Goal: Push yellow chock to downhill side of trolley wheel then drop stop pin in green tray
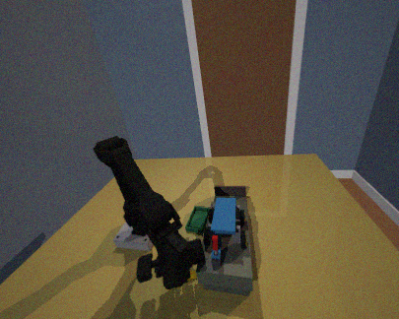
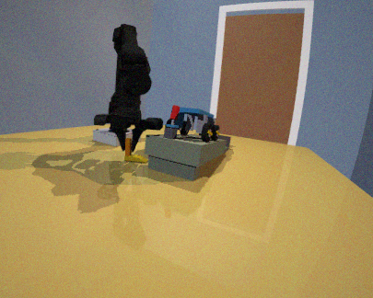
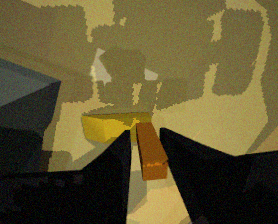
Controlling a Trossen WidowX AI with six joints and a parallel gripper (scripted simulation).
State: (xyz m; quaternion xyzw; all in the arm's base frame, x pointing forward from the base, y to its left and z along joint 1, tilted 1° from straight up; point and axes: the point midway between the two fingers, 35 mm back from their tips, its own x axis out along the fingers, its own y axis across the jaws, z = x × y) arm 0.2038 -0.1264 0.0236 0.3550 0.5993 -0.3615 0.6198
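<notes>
Now: the red-headed stop pin 12 cm ahead of my gripper tip, 10 cm above it and 4 cm to the left of it. Also, from my gripper tip: grey ramp: 15 cm to the left, 13 cm ahead, 2 cm above; blue trolley: 15 cm to the left, 13 cm ahead, 8 cm above; yellow chock: 2 cm ahead, 1 cm to the left, 1 cm below.
</notes>
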